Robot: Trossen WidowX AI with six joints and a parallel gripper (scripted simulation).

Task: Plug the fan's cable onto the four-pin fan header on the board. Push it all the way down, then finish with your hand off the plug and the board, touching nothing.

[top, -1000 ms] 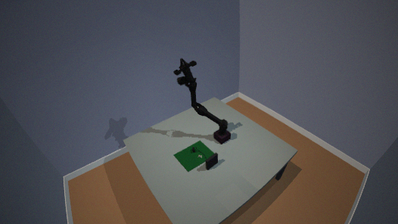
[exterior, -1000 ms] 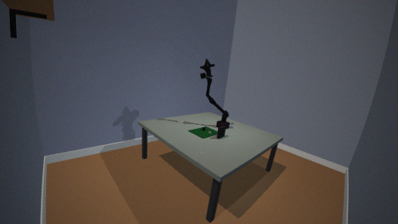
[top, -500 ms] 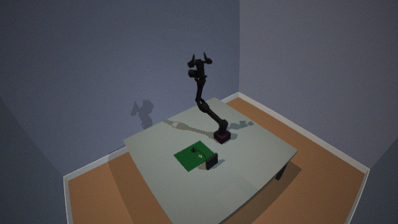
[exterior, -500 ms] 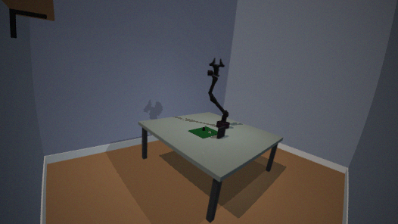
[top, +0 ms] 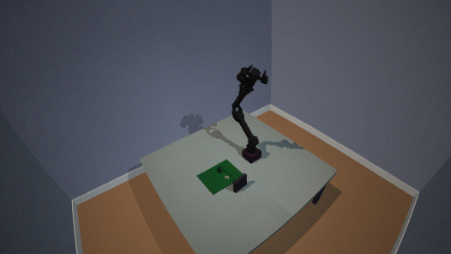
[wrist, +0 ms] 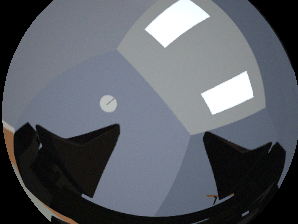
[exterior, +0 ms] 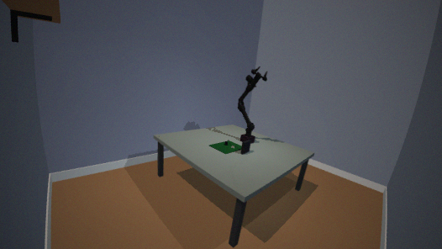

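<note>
Now: the dark plug 81 cm below my gripper tip, 30 cm ahead of it and 12 cm to the right of it. From my gripper tip the other things lie so: black square fan (77 cm below, 27 cm ahead, 12 cm to the left); then green board (85 cm below, 32 cm ahead, 7 cm to the right).
</note>
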